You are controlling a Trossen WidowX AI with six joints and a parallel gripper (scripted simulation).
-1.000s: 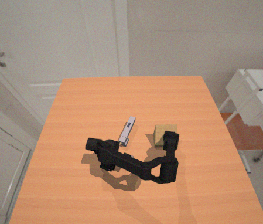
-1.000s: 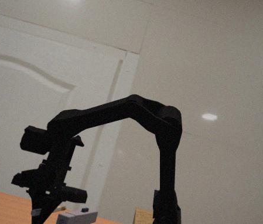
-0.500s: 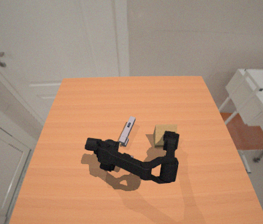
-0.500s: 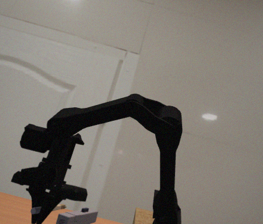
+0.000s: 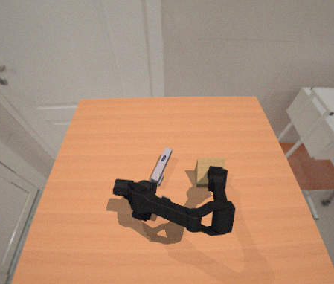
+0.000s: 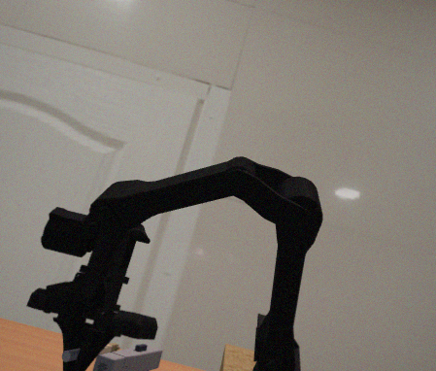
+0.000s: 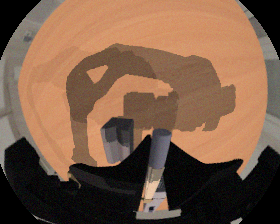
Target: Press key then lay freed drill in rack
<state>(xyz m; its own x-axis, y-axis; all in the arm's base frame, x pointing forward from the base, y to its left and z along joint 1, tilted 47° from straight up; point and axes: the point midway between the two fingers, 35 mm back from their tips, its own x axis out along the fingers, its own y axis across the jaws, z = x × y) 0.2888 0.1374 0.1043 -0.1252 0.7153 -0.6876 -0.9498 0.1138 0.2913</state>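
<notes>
The drill is 1 cm behind my gripper tip, 4 cm to the right of it and 4 cm above it. The rest, counted from my gripper tip: dark grey block (6 cm behind, 2 cm to the right, 3 cm below); grey bar (3 cm behind, 20 cm to the right); blue key (4 cm behind, 23 cm to the right, 1 cm above).
</notes>
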